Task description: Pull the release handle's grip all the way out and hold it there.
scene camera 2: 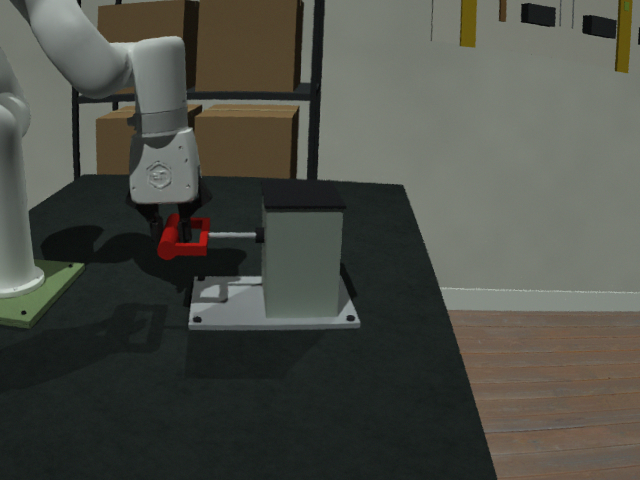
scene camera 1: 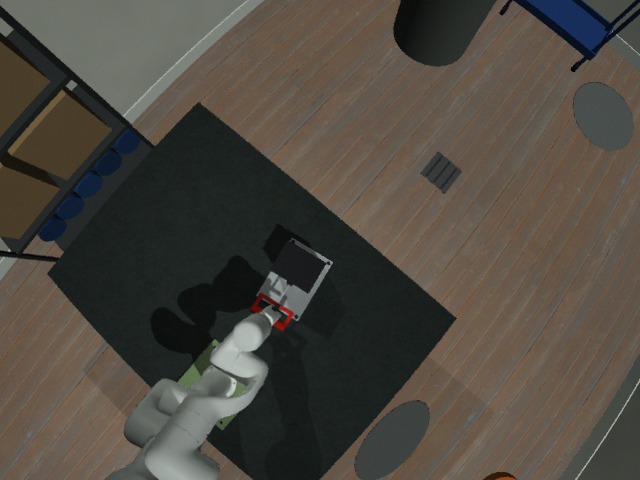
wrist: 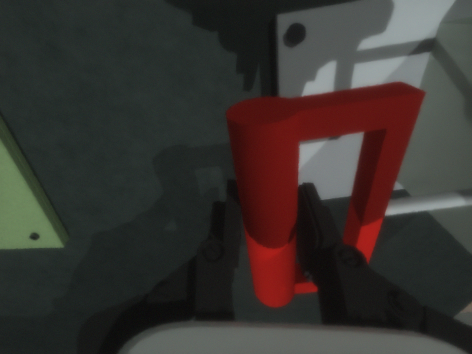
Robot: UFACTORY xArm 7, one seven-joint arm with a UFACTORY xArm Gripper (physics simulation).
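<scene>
The release handle's red grip (scene camera 1: 286, 321) (scene camera 2: 168, 241) (wrist: 267, 165) is a thick round bar with a rectangular red frame behind it. A thin light rod (scene camera 2: 232, 235) (wrist: 425, 204) runs from the frame into a dark collar on the pale box (scene camera 2: 302, 263), and a long stretch of the rod shows. The box has a black top (scene camera 1: 299, 266) and stands on a light base plate (scene camera 2: 232, 319) (wrist: 320, 75). My gripper (scene camera 2: 171, 232) (wrist: 266, 200) is shut on the red grip bar, one finger outside it and one inside the frame. In scene camera 1 the arm hides the fingers.
The arm stands on a green plate (scene camera 1: 193, 373) (scene camera 2: 49, 289) (wrist: 25, 215) on the dark table top (scene camera 1: 196, 206) (scene camera 2: 330, 413). A shelf rack (scene camera 2: 315, 93) with brown boxes (scene camera 2: 248, 149) is behind the table. A dark column (scene camera 1: 439, 31) and a blue cart are farther off.
</scene>
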